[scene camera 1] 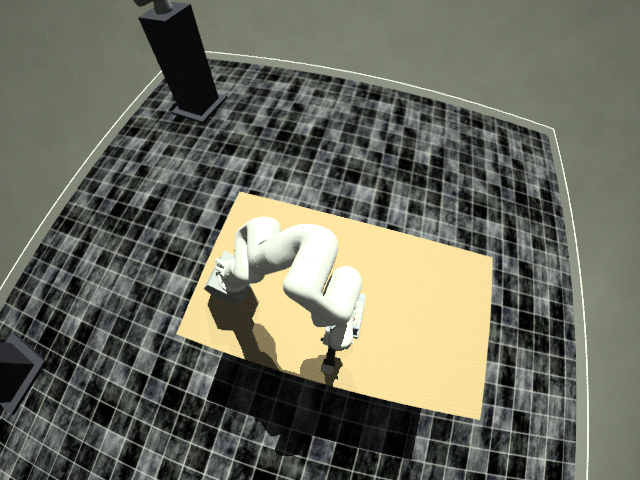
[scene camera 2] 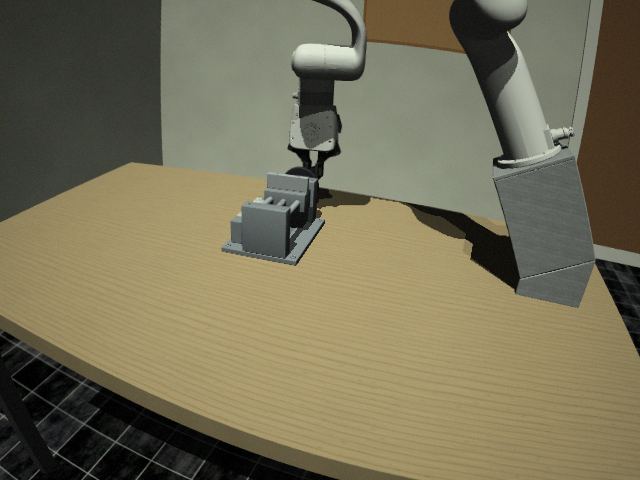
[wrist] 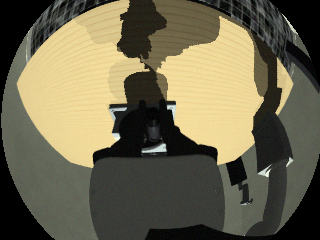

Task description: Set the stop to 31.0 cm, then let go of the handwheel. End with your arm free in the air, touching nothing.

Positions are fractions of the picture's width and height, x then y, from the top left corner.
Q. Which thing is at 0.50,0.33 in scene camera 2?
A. My gripper.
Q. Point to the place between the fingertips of my gripper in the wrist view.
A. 0.48,0.45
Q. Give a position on a stop fixture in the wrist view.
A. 0.37,0.47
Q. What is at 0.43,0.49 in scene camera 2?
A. A stop fixture.
